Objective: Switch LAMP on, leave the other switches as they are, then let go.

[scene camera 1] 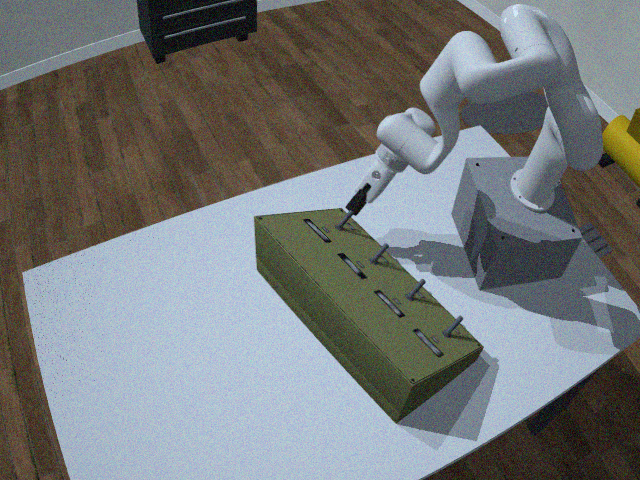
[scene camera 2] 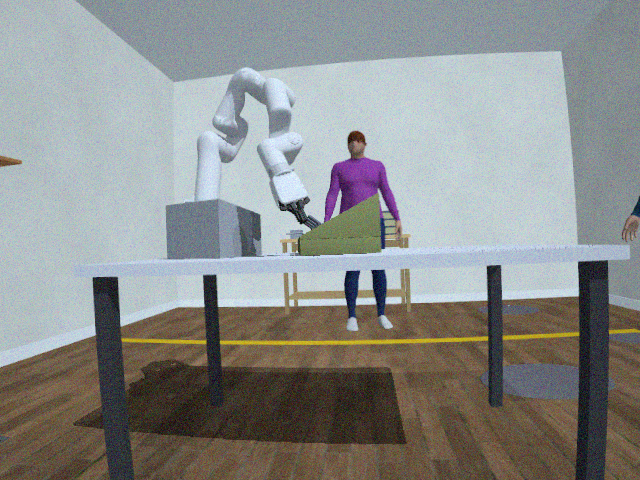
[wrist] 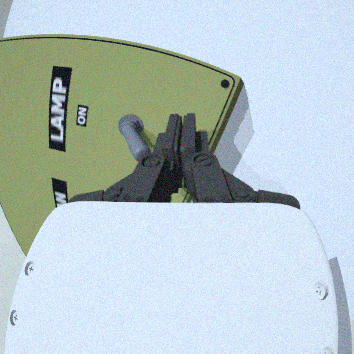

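Seen in the pictures: gripper, between the fingertips: [scene camera 1: 351, 210] [scene camera 2: 304, 222] [wrist: 184, 132]; arm's base, origin of its link: [scene camera 1: 532, 190] [scene camera 2: 205, 209].
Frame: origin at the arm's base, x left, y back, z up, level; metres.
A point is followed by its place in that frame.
A green sloped switch box [scene camera 1: 361, 310] {x 0.032, y -0.559, z -0.020 m} [scene camera 2: 356, 227] {x -0.276, y -0.546, z -0.106 m} [wrist: 100, 65] {x -0.256, y -0.469, z -0.076 m} stands on the table. In the wrist view its LAMP label [wrist: 58, 107] {x -0.212, y -0.497, z -0.060 m} and small ON label [wrist: 82, 115] {x -0.210, y -0.474, z -0.072 m} show; the OFF label is hidden. The grey LAMP lever [wrist: 134, 136] {x -0.220, y -0.412, z -0.067 m} [scene camera 1: 342, 222] {x -0.211, y -0.427, z -0.076 m} is at the box's far end in scene camera 1, leaning away from the ON side. My gripper [wrist: 184, 132] {x -0.234, y -0.385, z -0.081 m} [scene camera 1: 352, 210] {x -0.234, y -0.385, z -0.081 m} [scene camera 2: 314, 224] {x -0.234, y -0.385, z -0.081 m} is shut and empty. Its fingertips are low over the box, beside the LAMP lever on the side away from ON. Whether they touch the lever I cannot tell.
Three other levers [scene camera 1: 379, 253] {x -0.092, y -0.413, z -0.071 m} [scene camera 1: 416, 289] {x 0.028, y -0.405, z -0.071 m} [scene camera 1: 453, 326] {x 0.147, y -0.397, z -0.071 m} stand in a row along the box, tilted like the LAMP lever. The arm's grey base block [scene camera 1: 527, 258] {x 0.111, y -0.106, z -0.080 m} [scene camera 2: 193, 229] {x -0.114, y 0.013, z -0.082 m} stands on the white table [scene camera 1: 180, 335] {x -0.201, y -0.863, z -0.186 m} [scene camera 2: 465, 255] {x -0.540, y -0.777, z -0.194 m}. A person [scene camera 2: 356, 180] stands behind the table.
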